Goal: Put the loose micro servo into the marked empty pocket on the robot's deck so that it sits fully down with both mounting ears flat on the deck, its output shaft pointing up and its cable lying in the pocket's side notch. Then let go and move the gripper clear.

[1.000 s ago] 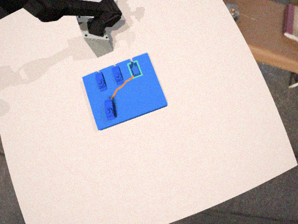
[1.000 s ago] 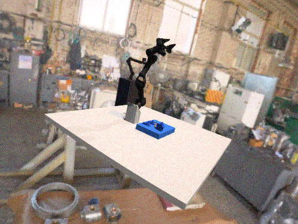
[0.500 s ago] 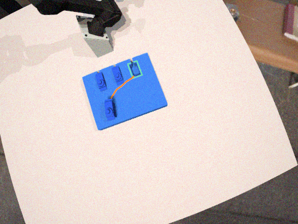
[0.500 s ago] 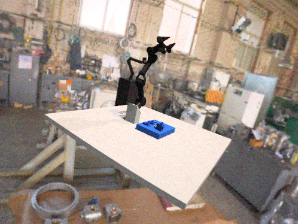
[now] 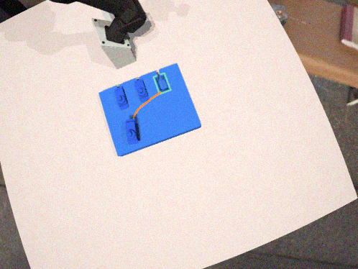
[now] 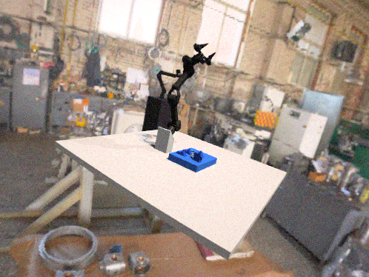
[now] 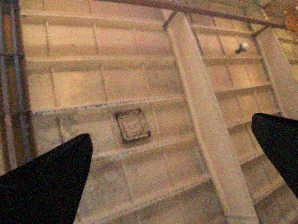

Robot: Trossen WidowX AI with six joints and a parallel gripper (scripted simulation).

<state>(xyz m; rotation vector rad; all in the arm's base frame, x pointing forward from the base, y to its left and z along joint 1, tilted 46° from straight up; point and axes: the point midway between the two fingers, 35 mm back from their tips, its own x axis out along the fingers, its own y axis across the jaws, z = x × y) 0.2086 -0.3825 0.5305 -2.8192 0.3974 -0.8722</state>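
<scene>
Right now my gripper tip is 80 cm above the blue deck, 15 cm short of it and 7 cm to the left of it.
</scene>
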